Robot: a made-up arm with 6 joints. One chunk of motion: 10 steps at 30 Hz.
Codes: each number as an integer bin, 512 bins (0 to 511) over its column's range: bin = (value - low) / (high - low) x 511, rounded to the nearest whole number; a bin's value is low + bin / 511 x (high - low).
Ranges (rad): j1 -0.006..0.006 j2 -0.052..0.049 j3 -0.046..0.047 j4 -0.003..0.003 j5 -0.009..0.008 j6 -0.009..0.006
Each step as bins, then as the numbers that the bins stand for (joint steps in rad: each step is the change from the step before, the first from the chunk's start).
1 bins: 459 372 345 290 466 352
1 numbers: 0.00478 0.02153 0.01679 0.00041 0.00650 0.00133
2 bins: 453 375 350 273 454 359
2 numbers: 0.00464 0.02212 0.01770 0.00021 0.00610 0.00154
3 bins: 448 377 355 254 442 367
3 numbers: 0.00452 0.02251 0.01861 -0.00002 0.00570 0.00177
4 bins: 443 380 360 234 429 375
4 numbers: 0.00440 0.02311 0.01952 -0.00025 0.00527 0.00201
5 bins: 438 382 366 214 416 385
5 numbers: 0.00429 0.02350 0.02061 -0.00049 0.00484 0.00230
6 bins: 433 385 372 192 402 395
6 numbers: 0.00417 0.02410 0.02170 -0.00075 0.00437 0.00259
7 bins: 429 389 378 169 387 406
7 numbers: 0.00407 0.02489 0.02279 -0.00102 0.00387 0.00292
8 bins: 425 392 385 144 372 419
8 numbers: 0.00398 0.02548 0.02407 -0.00131 0.00338 0.00330
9 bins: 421 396 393 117 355 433
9 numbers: 0.00389 0.02627 0.02552 -0.00163 0.00281 0.00371
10 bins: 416 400 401 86 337 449
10 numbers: 0.00377 0.02706 0.02698 -0.00199 0.00221 0.00418
